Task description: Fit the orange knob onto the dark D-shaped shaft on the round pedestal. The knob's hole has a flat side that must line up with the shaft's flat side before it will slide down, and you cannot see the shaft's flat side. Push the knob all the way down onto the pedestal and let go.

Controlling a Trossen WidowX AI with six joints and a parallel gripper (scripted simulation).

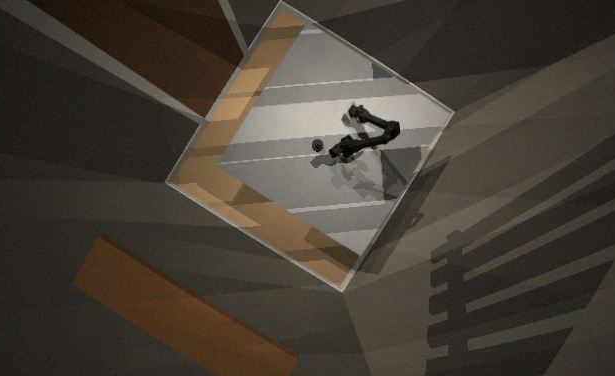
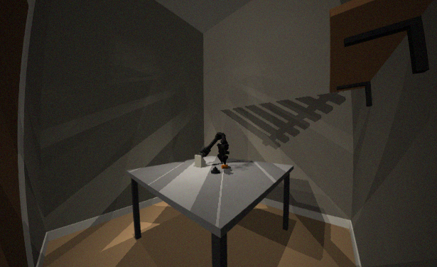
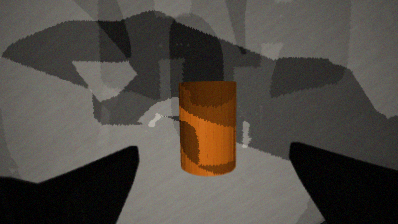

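Right now my gripper tip is 3 cm above the orange knob and 1 cm to the right of it. Round my gripper tip: dark round pedestal: 17 cm to the right, 6 cm ahead, 2 cm below.
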